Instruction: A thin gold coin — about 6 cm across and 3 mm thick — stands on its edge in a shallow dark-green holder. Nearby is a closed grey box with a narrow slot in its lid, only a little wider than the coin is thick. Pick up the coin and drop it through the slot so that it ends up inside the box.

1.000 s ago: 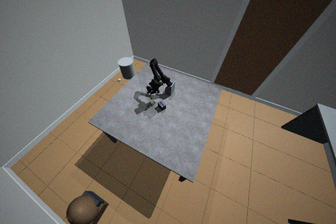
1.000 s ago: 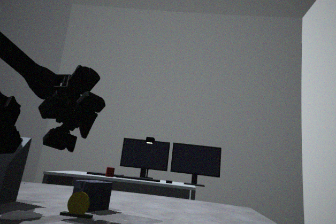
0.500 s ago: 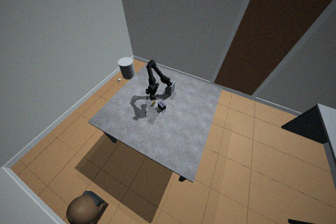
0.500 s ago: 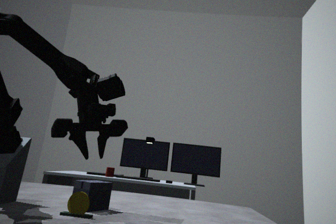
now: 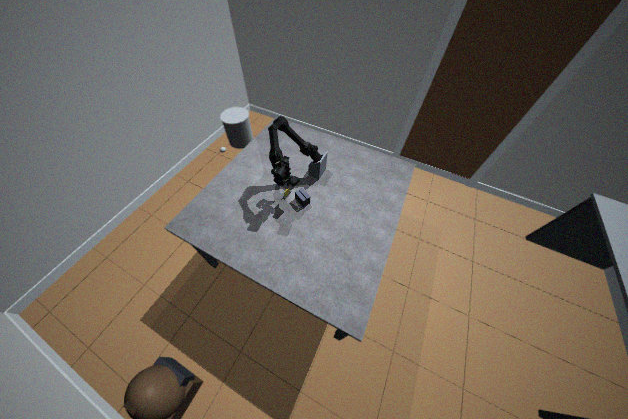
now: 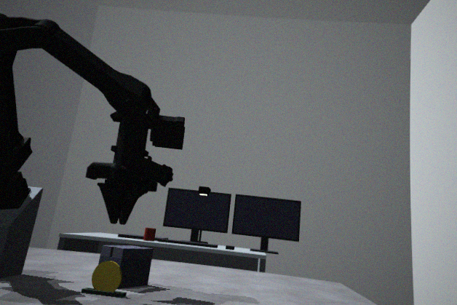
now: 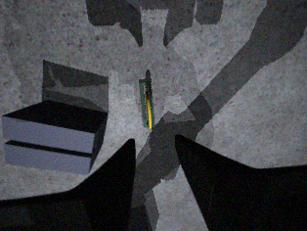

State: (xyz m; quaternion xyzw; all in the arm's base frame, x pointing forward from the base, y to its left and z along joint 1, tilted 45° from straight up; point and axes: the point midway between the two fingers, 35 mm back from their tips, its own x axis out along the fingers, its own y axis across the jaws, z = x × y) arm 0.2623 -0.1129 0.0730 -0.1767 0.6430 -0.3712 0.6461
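My gripper tip is 90 mm above the coin.
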